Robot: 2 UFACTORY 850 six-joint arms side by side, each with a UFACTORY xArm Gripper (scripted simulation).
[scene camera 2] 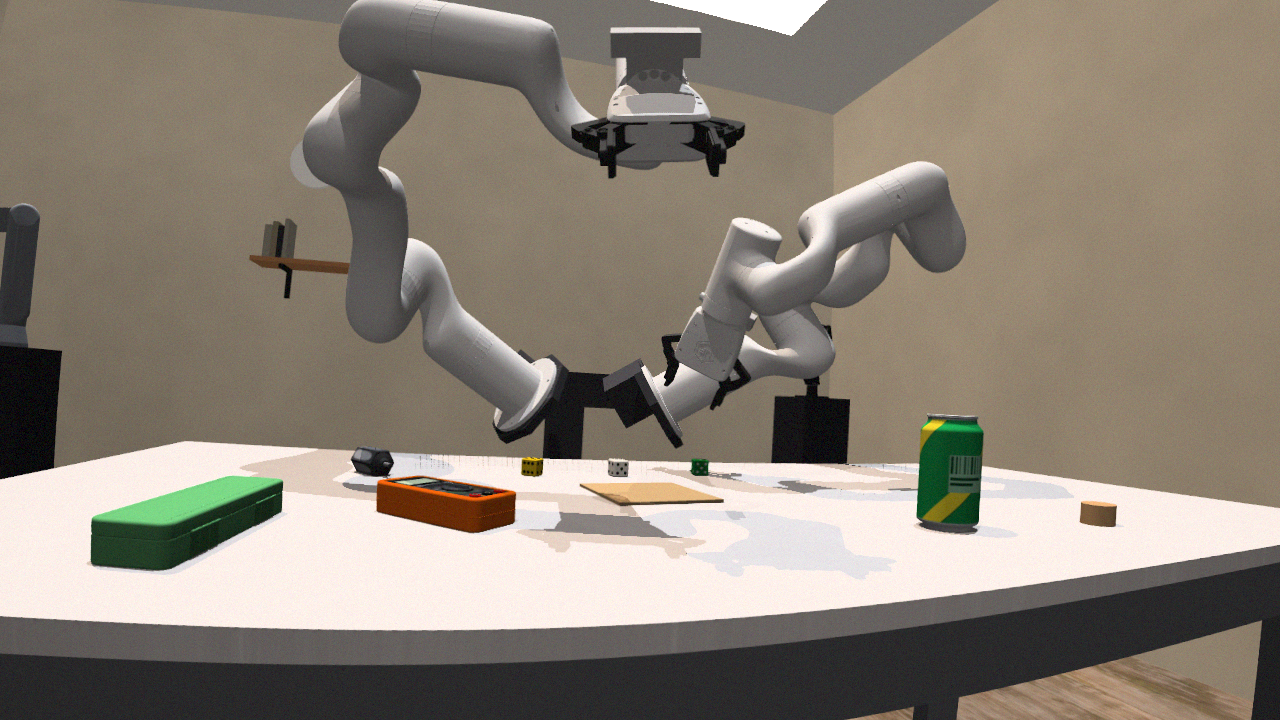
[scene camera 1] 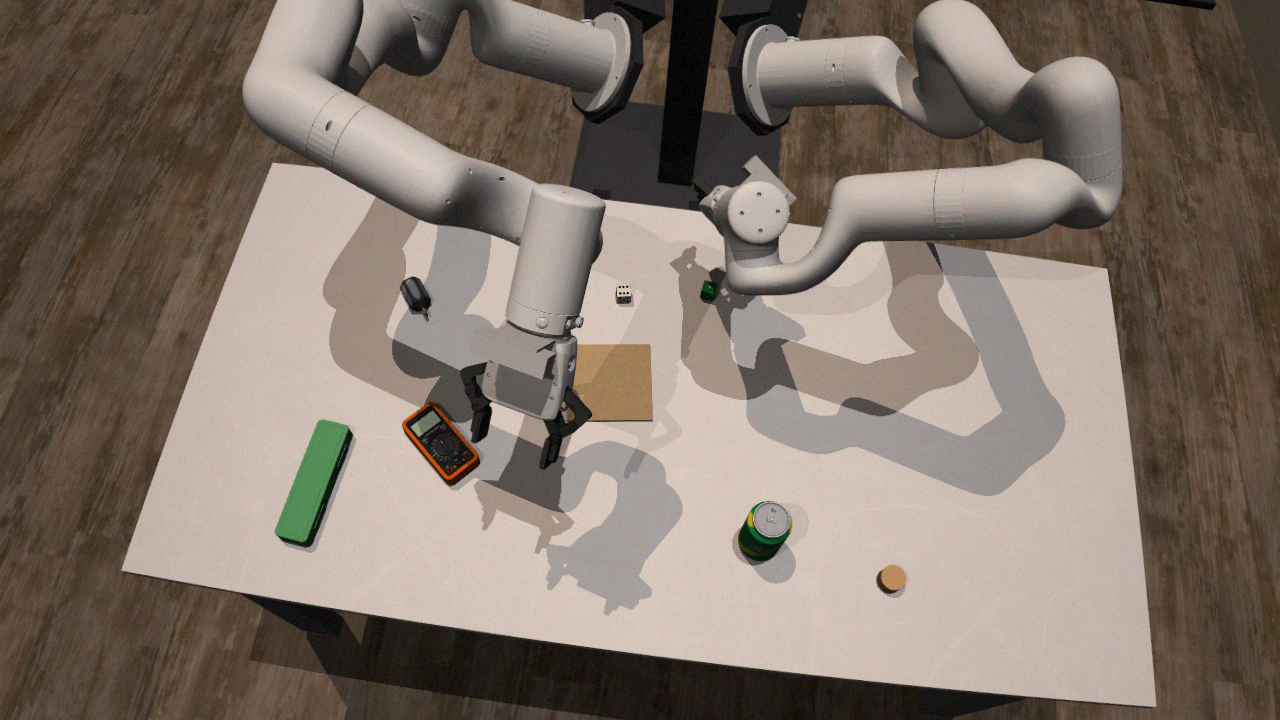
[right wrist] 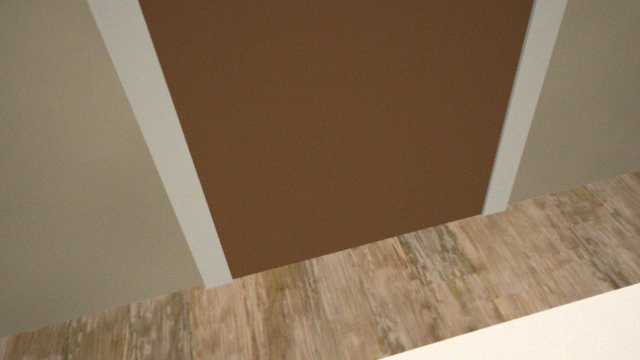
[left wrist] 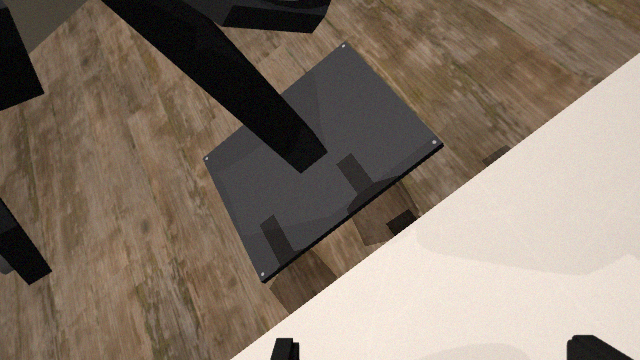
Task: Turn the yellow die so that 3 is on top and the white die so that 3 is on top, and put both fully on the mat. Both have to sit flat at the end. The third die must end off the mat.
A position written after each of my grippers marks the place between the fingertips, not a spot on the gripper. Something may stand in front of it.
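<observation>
My left gripper point(scene camera 2: 690, 395) and my right gripper point(scene camera 2: 663, 162) are both there for me to see. There is a tan mat point(scene camera 1: 613, 380), which I find again at point(scene camera 2: 623, 494); in the left wrist view the mat is out of frame, and in the right wrist view the mat is out of frame too. I see a green case point(scene camera 2: 160, 533), visible also at point(scene camera 1: 306, 503), and a dark faceted object point(scene camera 2: 373, 461), which appears at point(scene camera 1: 412, 288) as well. A wooden disc point(scene camera 2: 1094, 513) is also part of what I see.
</observation>
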